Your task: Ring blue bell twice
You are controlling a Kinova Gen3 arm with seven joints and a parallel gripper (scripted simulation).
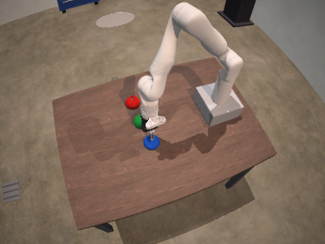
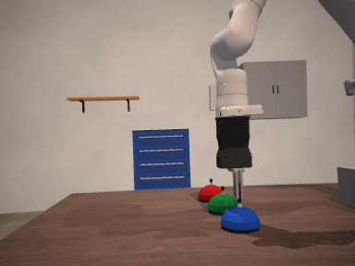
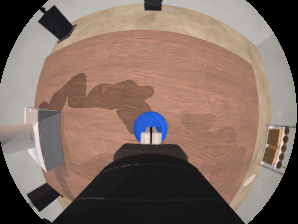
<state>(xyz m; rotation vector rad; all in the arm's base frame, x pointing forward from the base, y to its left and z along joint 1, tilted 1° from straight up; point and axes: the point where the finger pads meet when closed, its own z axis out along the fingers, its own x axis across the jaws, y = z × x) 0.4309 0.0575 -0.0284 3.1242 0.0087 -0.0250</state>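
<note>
Now: the blue bell 4 cm below my hand. Round my hand: red bell 27 cm to the right, 4 cm below; then green bell 14 cm to the right, 4 cm below.
</note>
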